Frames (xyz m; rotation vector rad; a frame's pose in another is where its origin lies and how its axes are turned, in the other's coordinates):
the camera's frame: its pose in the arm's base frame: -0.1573 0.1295 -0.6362 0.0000 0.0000 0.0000
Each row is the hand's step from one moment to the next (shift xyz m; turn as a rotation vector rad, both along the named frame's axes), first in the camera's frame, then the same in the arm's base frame.
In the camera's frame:
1: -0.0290 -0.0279 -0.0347 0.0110 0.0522 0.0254
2: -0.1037 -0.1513 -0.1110 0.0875 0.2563 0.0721
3: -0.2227 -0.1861 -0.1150 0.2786 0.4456 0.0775
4: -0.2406 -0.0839 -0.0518 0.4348 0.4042 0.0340
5: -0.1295 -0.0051 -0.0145 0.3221 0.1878 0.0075
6: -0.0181 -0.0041 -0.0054 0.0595 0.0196 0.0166
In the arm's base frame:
1: -0.0290 -0.0279 -0.0347 0.0110 0.0522 0.0254
2: -0.1037 -0.1513 -0.1110 0.0875 0.2563 0.0721
3: -0.2227 -0.1861 -0.1150 0.2786 0.4456 0.0775
4: -0.2406 -0.0839 -0.0518 0.4348 0.4042 0.0340
5: -0.1295 -0.0051 -0.0145 0.3221 0.1878 0.0075
6: -0.0181 -0.0041 -0.0054 0.0595 0.0196 0.0166

